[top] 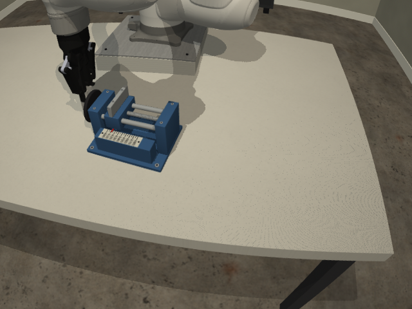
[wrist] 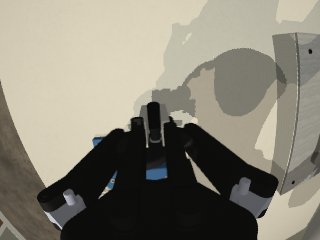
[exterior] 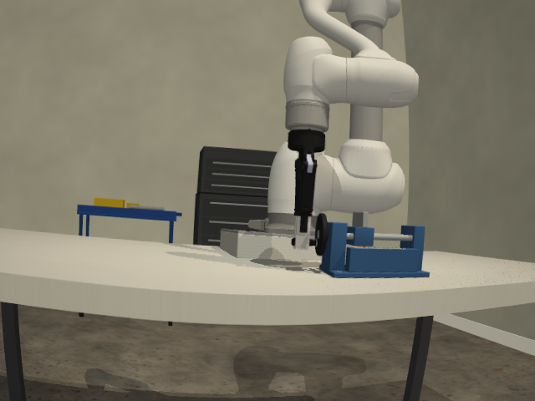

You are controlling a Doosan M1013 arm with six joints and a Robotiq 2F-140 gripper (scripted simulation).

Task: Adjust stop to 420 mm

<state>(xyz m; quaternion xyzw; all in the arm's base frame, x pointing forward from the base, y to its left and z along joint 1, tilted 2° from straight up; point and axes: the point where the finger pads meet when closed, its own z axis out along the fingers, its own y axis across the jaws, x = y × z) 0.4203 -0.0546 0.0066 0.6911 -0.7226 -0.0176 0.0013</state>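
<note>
My hand is 4 cm short of the stop block, 11 cm to the right of it and 1 cm below it. Round my hand: black handwheel 1 cm ahead, 2 cm to the left, 1 cm below.
</note>
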